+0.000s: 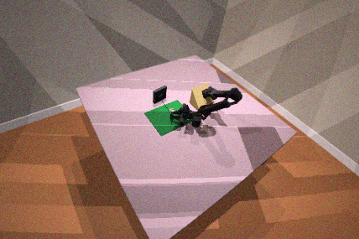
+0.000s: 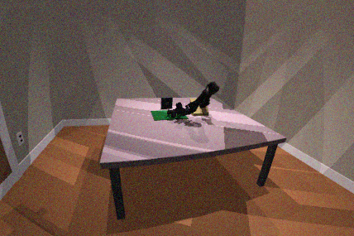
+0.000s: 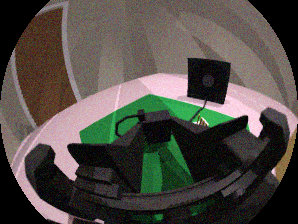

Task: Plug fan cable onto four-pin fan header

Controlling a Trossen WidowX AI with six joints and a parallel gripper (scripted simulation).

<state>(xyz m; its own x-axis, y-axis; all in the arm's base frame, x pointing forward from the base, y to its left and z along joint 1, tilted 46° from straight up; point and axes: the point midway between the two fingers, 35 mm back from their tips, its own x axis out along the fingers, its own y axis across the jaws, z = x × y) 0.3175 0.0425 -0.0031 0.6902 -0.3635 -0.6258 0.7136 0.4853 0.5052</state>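
The green board lies 5 cm below my gripper tip, 2 cm to the right of it and 1 cm behind it. From my gripper tip the other things lie so: four-pin header 5 cm to the right, 5 cm behind, 4 cm below; dark plug 1 cm below; black fan 20 cm to the right, 4 cm behind, 2 cm above.
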